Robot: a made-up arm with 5 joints.
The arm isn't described. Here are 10 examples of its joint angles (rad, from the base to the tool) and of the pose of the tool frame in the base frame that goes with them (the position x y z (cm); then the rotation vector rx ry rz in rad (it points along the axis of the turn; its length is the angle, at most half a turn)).
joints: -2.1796 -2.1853 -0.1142 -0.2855 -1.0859
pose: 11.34 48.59 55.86 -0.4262 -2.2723 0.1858
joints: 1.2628 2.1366 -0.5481 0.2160 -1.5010
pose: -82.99 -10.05 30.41 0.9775 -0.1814 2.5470
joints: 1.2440 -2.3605 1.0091 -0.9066 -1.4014
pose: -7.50 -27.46 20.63 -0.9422 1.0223 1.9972
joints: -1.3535 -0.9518 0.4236 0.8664 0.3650
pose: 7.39 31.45 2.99 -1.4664 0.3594 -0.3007
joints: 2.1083 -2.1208 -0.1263 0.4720 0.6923
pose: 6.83 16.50 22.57 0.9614 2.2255 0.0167
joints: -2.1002 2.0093 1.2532 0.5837 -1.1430
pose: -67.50 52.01 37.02 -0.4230 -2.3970 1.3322
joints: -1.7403 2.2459 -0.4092 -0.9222 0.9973
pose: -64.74 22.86 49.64 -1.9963 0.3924 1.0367
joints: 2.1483 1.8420 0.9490 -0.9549 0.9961
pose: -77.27 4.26 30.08 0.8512 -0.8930 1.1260
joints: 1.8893 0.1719 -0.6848 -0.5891 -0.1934
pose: -21.38 -17.44 91.11 1.9190 0.3494 -0.7896
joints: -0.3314 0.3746 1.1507 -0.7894 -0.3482
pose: -43.46 78.17 46.56 0.8405 1.1400 -0.1861
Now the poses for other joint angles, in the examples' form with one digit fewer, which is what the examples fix.
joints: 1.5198 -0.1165 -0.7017 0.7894 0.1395
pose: -21.4 12.3 92.3 0.610 0.339 0.252
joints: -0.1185 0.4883 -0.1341 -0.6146 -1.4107
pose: -45.5 74.2 61.7 1.475 0.079 0.205
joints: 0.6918 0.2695 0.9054 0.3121 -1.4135
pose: -44.5 32.2 104.4 2.275 1.261 1.448
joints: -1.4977 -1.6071 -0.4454 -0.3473 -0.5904
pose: 23.1 25.4 50.2 -0.648 -1.782 -1.101
